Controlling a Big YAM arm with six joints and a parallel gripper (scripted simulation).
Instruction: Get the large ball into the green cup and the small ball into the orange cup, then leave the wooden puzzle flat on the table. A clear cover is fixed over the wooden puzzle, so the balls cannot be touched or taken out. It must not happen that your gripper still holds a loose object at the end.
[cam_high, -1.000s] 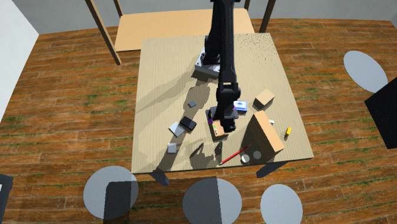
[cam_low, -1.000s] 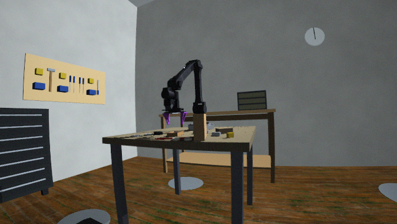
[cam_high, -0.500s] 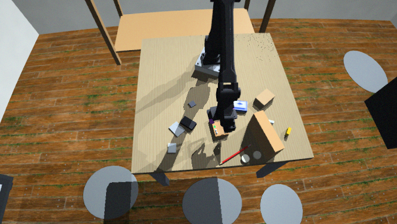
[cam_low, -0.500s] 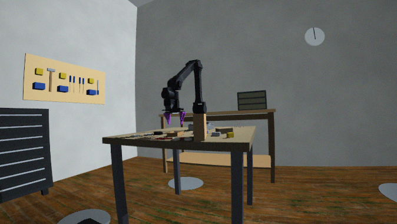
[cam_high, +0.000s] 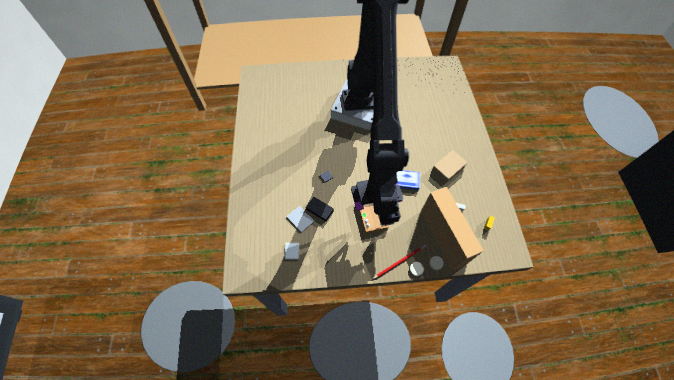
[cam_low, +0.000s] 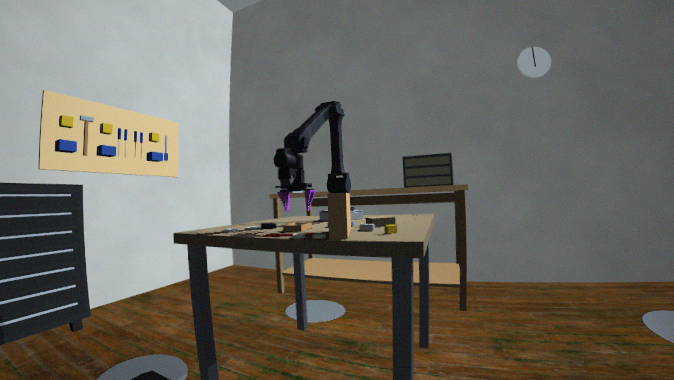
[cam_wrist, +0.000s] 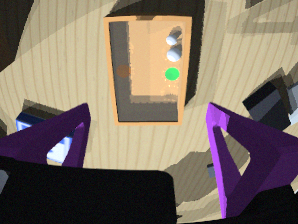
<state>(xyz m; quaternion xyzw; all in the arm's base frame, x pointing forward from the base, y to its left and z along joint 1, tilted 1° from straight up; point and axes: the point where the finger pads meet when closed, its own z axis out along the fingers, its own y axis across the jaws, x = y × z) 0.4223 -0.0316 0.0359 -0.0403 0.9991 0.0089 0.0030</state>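
Right now my hand is 7 cm above the wooden puzzle. From my hand the other things lie so: tall wooden block: 20 cm to the left, 10 cm ahead, 1 cm below; yellow block: 35 cm to the left, 8 cm ahead, 7 cm below; black box: 15 cm to the right, 7 cm below, 4 cm behind.
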